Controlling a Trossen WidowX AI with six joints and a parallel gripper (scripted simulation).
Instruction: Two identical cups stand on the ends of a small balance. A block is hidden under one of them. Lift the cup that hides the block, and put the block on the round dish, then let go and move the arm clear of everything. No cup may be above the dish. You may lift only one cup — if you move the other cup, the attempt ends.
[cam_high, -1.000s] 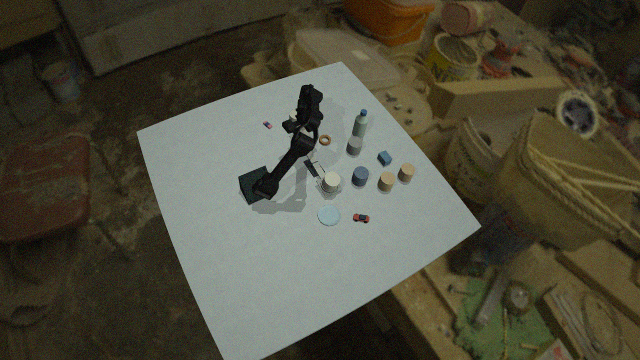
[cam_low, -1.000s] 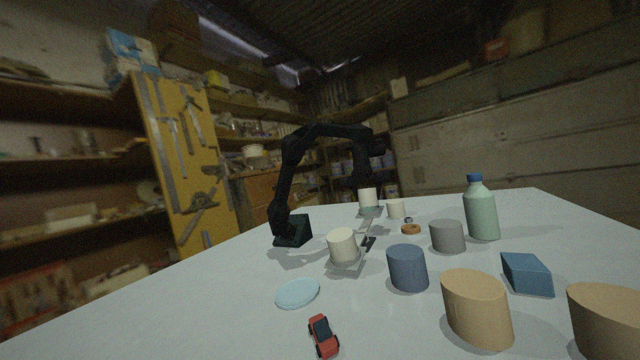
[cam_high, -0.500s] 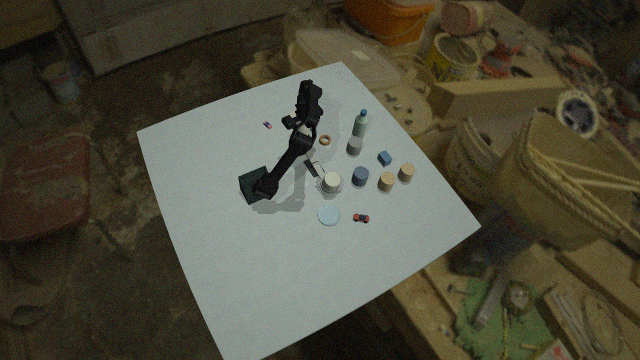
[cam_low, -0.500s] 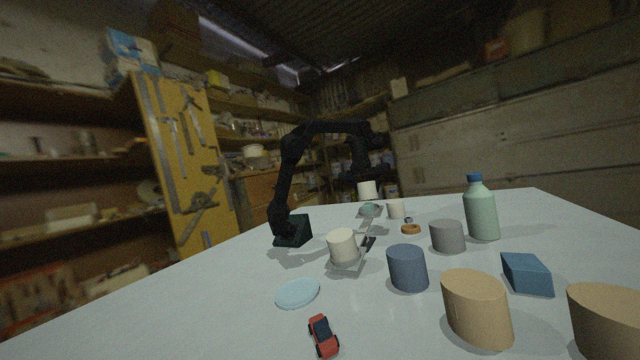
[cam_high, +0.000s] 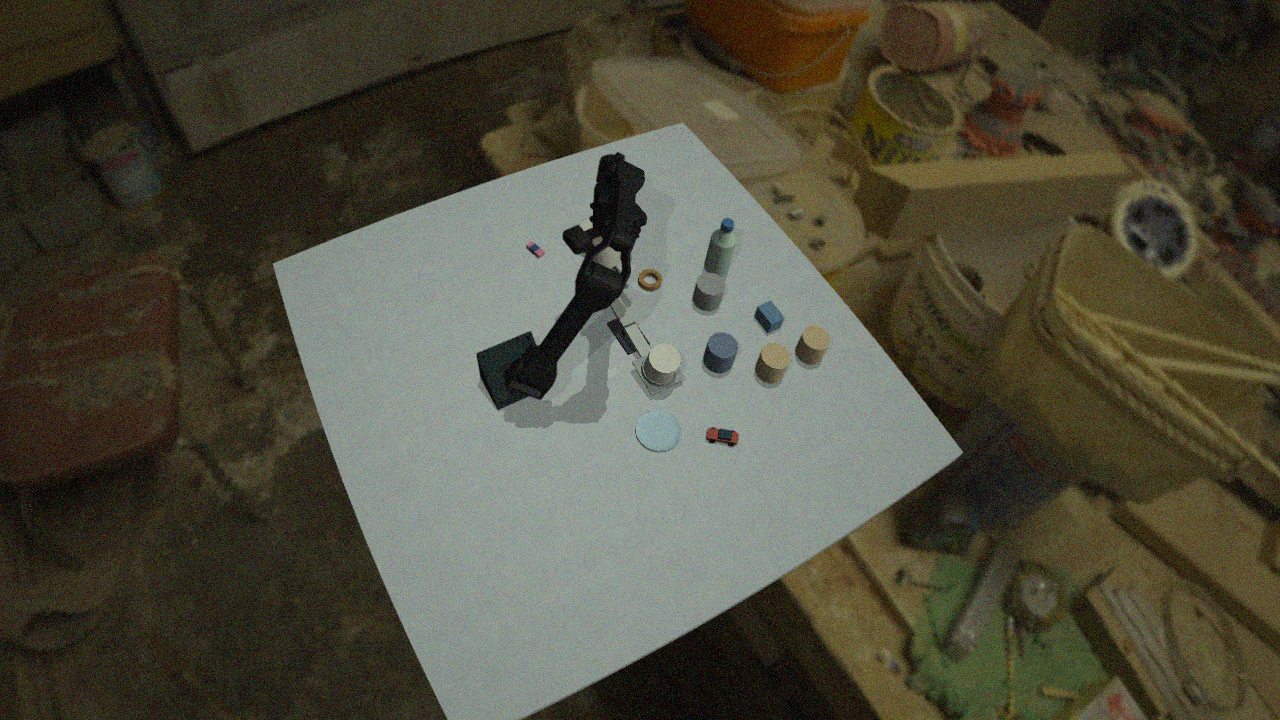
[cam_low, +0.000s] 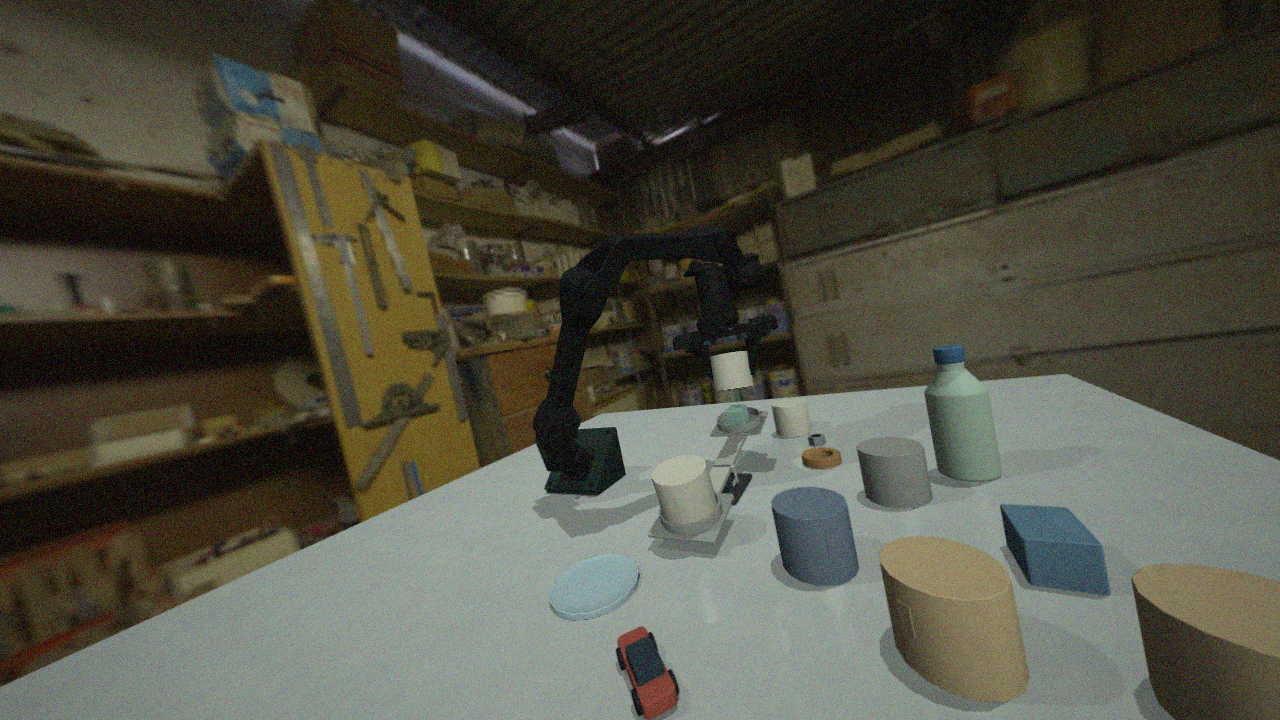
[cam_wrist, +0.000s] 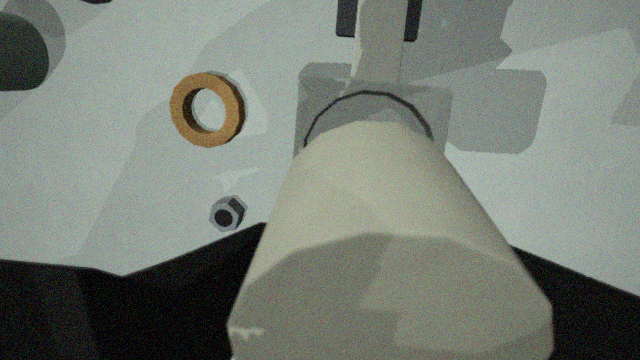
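Right now the teal block is 10 mm to the right of my gripper tip and 70 mm below it. The rest, counted from my gripper tip: grey cylinder: 220 mm ahead, 110 mm to the right, 120 mm below; ring: 130 mm ahead, 20 mm to the right, 150 mm below; blue cylinder: 170 mm ahead, 300 mm to the right, 120 mm below.
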